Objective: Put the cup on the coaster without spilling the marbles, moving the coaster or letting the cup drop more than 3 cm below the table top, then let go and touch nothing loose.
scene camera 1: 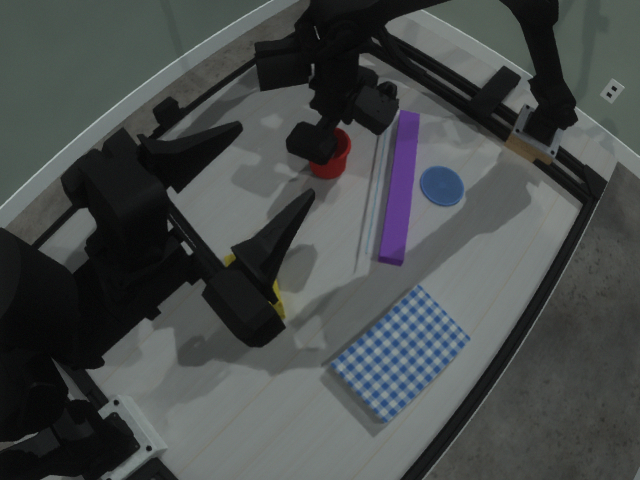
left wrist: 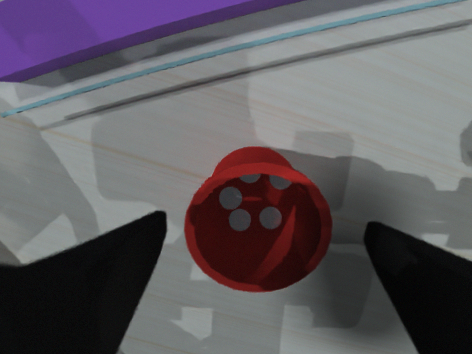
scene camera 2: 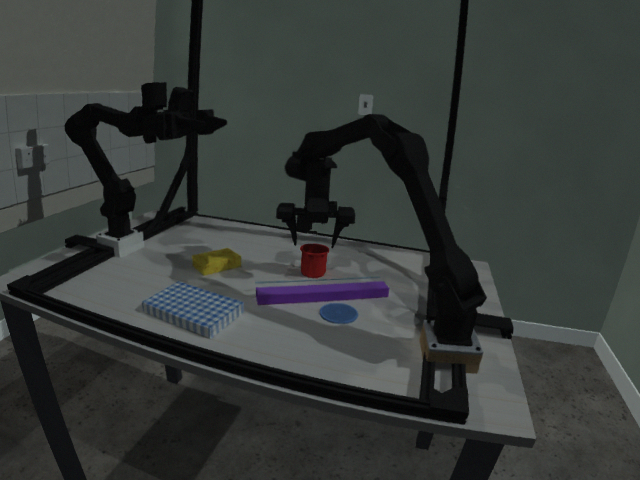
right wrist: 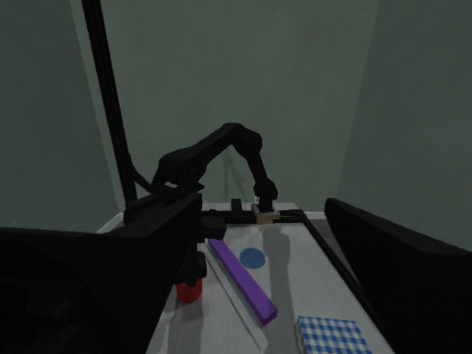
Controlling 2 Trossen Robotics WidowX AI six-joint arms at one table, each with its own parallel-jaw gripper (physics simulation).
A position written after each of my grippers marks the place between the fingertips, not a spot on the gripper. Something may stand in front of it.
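Note:
My left gripper at (scene camera 1: 334,142), (scene camera 2: 313,246), (left wrist: 266,226) and (right wrist: 191,269). My right gripper at (scene camera 1: 275,156). Long purple bar at (scene camera 2: 320,290) and (right wrist: 259,306). Red cup at (scene camera 1: 336,165), (scene camera 2: 314,256) and (left wrist: 258,259).

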